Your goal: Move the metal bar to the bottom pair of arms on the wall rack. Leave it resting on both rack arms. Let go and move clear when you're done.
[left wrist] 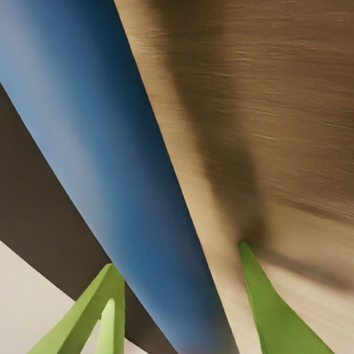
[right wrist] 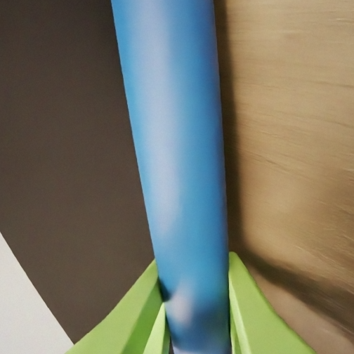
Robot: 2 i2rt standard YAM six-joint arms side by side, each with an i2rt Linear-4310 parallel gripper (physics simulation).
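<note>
The blue metal bar (left wrist: 125, 165) (right wrist: 180, 140) runs from the top of both wrist views down to the bottom edge. My right gripper (right wrist: 196, 266) is shut on the bar, with a green finger against each side. My left gripper (left wrist: 176, 261) is open around the bar. In the left wrist view the bar passes between its fingertips, near the left finger, with a gap on the right finger's side. The wall rack and its arms cannot be made out in either view. The bar's ends are outside both views.
A wood-grained surface (left wrist: 300, 125) (right wrist: 295, 150) lies behind the bar on the right and carries dark shadows. A dark brown flat band (left wrist: 35, 190) (right wrist: 65, 150) runs along the bar's left. A pale surface (left wrist: 25, 295) (right wrist: 25, 300) shows at lower left.
</note>
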